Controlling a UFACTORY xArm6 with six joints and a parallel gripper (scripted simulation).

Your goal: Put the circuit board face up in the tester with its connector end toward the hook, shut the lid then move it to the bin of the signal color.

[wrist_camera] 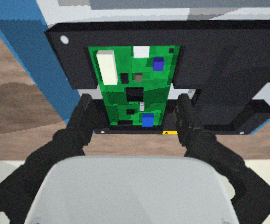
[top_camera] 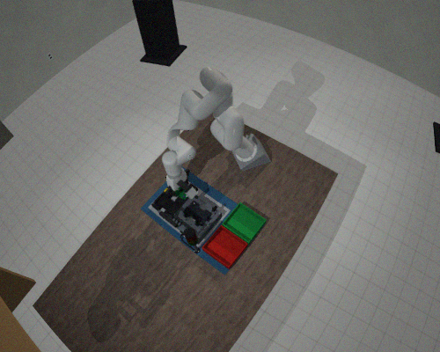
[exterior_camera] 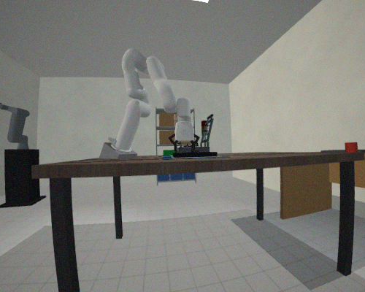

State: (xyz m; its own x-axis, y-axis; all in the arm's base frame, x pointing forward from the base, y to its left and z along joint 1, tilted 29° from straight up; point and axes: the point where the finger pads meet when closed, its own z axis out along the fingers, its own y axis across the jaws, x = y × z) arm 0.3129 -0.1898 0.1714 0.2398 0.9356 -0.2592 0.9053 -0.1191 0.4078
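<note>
Right now the green circuit board is 20 mm below my hand. Round my hand: tester lid 220 mm ahead, 140 mm above, 120 mm to the left; then tester plate 150 mm to the left, 110 mm ahead, 30 mm above; then black latch block 220 mm to the left, 60 mm ahead, 50 mm above.
</note>
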